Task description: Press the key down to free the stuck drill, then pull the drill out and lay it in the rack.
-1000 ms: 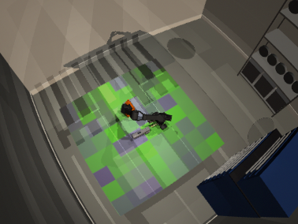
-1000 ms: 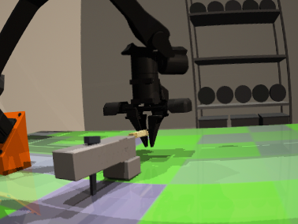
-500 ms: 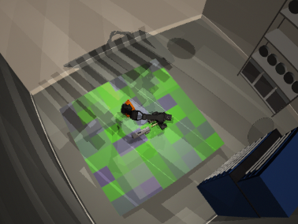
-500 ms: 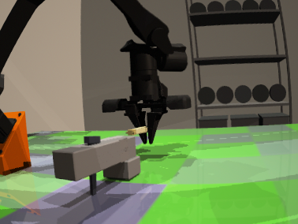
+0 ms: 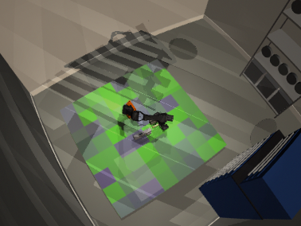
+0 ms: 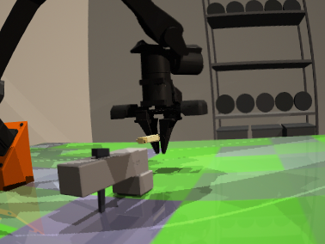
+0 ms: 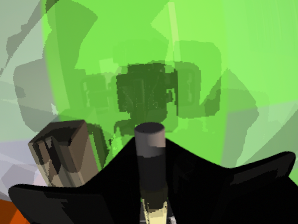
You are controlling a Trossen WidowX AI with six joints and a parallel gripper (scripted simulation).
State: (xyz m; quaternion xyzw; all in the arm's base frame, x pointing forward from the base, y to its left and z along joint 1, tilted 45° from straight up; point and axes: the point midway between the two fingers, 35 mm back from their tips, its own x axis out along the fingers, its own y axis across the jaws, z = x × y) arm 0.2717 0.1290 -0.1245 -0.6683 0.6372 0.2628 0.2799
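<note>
The drill lies 40 mm to the right of my gripper tip and 40 mm above it. The rest, counted from my gripper tip: rack 70 mm behind, 30 mm to the right, 20 mm below; block 200 mm to the right, 10 mm above; key 220 mm to the right, 10 mm above.
</note>
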